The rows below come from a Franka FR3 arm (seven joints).
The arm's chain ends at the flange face. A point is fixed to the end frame.
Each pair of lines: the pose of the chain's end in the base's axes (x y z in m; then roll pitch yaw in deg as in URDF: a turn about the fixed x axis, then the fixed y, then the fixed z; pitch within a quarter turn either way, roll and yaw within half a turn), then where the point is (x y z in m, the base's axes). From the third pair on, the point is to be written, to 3 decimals.
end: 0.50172 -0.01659 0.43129 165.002 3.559 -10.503
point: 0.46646 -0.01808 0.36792
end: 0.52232 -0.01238 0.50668 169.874 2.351 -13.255
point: 0.48960 -0.00704 0.44216
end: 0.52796 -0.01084 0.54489 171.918 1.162 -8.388
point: 0.497 -0.006 0.480
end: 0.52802 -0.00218 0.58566 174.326 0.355 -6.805
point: 0.498 0.004 0.520
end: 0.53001 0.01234 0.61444 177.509 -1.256 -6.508
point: 0.502 0.022 0.548
